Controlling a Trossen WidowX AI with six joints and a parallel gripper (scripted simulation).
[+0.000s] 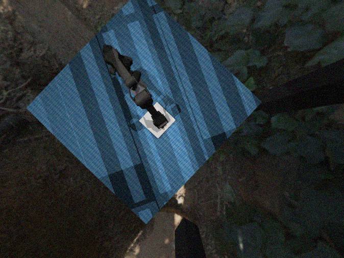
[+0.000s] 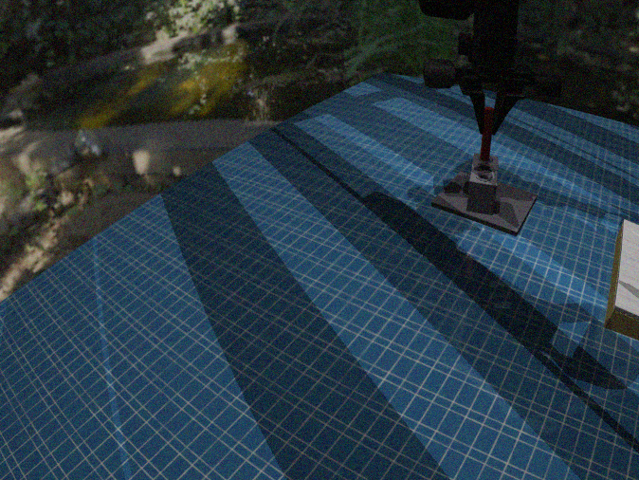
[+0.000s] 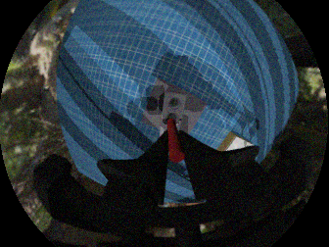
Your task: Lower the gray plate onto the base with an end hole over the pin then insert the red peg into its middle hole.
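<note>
My gripper tip is right at the red peg. The rest, counted from my gripper tip: dark square base (11 cm below, 1 cm to the left, 1 cm behind); gray plate (7 cm below).
</note>
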